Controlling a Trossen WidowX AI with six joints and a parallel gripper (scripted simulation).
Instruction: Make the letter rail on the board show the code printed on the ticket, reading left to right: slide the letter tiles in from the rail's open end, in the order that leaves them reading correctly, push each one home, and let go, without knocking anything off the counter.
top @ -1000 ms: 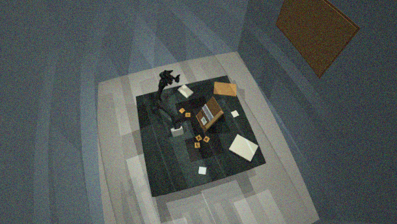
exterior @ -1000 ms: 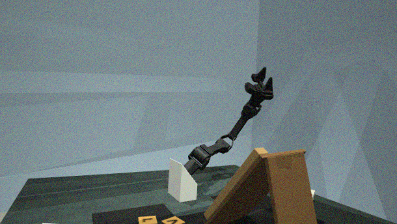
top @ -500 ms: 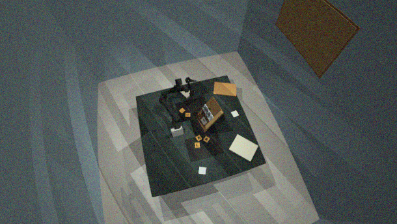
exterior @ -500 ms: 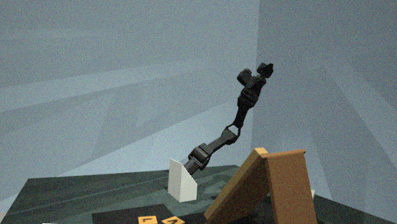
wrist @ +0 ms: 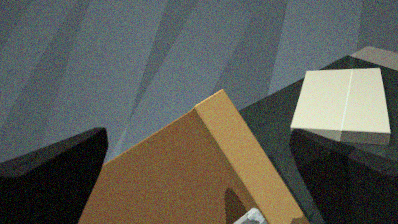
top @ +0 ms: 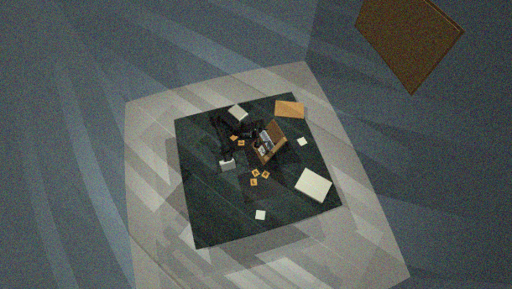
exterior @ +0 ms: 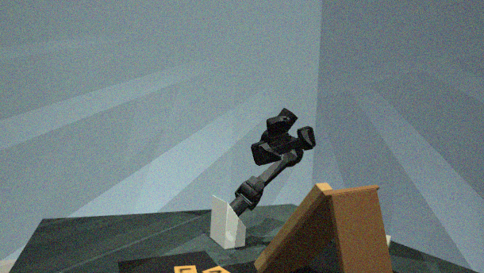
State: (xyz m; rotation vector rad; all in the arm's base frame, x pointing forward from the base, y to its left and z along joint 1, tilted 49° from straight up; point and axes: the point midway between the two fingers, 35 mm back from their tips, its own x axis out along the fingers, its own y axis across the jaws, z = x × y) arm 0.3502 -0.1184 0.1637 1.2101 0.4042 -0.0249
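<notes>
Right now the orange letter tile is 150 mm behind my gripper tip, 240 mm to the right of it and 360 mm below it. Round my gripper tip: flat orange panel: 340 mm ahead, 460 mm to the left, 350 mm below; white ticket: 30 mm behind, 20 mm to the left, 290 mm below; yellow letter tile: 120 mm behind, 160 mm to the right, 360 mm below.
</notes>
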